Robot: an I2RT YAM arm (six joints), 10 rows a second.
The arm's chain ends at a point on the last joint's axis. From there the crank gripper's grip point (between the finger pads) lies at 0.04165 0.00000 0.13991 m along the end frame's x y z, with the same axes.
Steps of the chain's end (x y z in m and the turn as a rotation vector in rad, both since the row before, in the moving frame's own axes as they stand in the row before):
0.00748 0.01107 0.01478 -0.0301 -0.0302 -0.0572
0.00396 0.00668 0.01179 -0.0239 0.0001 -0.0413
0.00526 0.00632 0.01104 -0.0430 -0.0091 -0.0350
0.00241 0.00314 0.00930 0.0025 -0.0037 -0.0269
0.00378 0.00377 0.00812 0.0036 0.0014 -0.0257
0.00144 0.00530 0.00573 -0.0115 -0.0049 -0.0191
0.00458 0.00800 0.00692 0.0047 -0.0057 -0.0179
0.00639 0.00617 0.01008 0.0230 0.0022 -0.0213
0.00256 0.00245 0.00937 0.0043 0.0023 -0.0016
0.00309 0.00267 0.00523 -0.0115 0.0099 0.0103
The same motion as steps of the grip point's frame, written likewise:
0.00329 0.01304 0.01595 -0.0301 -0.0302 -0.0572
0.00401 0.00830 0.01177 -0.0239 0.0001 -0.0413
0.00407 0.01091 0.01132 -0.0430 -0.0091 -0.0350
0.00187 0.00168 0.00945 0.0025 -0.0037 -0.0269
0.00396 0.00219 0.00806 0.0036 0.0014 -0.0257
0.00076 0.00612 0.00593 -0.0115 -0.0049 -0.0191
0.00377 0.00660 0.00715 0.0047 -0.0057 -0.0179
0.00665 0.00206 0.00994 0.0230 0.0022 -0.0213
0.00288 0.00178 0.00927 0.0043 0.0023 -0.0016
0.00446 0.00471 0.00480 -0.0115 0.0099 0.0103

